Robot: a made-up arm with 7 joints.
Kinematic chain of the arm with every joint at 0, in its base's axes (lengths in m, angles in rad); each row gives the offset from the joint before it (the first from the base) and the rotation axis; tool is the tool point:
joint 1: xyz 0 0.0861 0 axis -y
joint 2: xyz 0 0.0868 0 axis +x
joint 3: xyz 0 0 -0.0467 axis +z
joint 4: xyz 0 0 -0.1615 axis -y
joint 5: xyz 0 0 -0.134 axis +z
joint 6: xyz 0 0 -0.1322 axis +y
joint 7: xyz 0 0 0 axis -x
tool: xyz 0 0 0
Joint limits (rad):
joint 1: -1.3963..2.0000
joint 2: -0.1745..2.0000
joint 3: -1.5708..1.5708
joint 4: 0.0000..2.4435
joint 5: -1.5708..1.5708
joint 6: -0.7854..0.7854
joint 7: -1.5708..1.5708
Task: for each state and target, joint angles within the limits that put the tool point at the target. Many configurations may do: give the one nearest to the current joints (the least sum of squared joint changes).
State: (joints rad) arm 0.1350 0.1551 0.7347 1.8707 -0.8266 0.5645 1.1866
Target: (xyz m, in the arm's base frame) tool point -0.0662 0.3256 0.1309
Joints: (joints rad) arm 0.6835 0.9536 1.4193 2.2470 -0.8266 0.5645 1.1866
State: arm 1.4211 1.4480 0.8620 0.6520 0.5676 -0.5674 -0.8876
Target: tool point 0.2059 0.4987 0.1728
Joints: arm 1.4314 0.8362 0.4018 0.9532 0.5676 -0.5674 -0.8876
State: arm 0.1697 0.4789 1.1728 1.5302 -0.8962 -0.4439 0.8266
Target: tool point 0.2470 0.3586 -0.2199
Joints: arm 0.2730 0.0056 0.8008 1.3001 -0.8962 -0.4439 0.8266
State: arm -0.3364 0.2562 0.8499 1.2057 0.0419 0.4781 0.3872
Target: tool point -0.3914 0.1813 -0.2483
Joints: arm -1.1531 -0.1745 0.9109 0.4310 0.0419 0.4781 0.3872
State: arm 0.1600 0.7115 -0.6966 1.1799 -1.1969 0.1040 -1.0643
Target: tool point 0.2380 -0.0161 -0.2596
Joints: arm 0.3131 0.0141 -0.9229 1.1473 -1.1969 0.1040 -1.0643
